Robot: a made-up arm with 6 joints.
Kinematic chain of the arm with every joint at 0, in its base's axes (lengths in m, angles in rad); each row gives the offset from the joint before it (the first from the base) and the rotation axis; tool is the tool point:
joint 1: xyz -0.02 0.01 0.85 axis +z
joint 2: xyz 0 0.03 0 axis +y
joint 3: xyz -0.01 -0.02 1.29 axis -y
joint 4: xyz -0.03 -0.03 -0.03 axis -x
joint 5: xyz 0.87 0 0.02 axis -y
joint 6: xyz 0 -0.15 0.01 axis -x
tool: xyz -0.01 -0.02 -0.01
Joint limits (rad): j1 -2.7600..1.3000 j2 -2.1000..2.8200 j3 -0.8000..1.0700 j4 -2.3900..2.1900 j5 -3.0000..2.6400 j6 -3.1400..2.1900
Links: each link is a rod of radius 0.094 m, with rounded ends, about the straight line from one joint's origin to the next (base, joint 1, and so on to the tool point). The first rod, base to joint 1, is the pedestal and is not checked.
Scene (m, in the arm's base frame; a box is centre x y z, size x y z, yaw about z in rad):
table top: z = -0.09
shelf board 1: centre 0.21 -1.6 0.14 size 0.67 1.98 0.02 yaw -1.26
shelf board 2: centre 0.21 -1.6 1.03 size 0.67 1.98 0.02 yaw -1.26
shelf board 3: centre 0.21 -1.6 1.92 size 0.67 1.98 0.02 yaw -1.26
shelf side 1: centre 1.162 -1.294 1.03 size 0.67 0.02 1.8 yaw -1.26
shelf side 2: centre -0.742 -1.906 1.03 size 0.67 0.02 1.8 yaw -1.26
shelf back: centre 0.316 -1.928 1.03 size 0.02 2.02 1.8 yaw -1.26
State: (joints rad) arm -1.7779 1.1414 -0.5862 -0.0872 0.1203 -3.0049
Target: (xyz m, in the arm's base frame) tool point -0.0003 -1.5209 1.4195
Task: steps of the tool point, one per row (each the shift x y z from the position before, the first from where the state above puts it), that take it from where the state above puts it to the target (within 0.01 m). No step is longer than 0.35 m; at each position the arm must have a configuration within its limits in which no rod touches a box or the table.
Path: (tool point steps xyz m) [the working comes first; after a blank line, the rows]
Joints at the target: -1.4612 0.6924 0.1345 0.0300 0.1047 -3.0217
Straight joint move there: touches shelf board 2.

1: 0.0681 -0.1225 0.2518
2: 0.0887 -0.0517 0.2862
3: 0.0924 0.0326 0.3022
4: 0.0588 -0.2166 0.0040
5: 0.0726 -0.1919 -0.0039

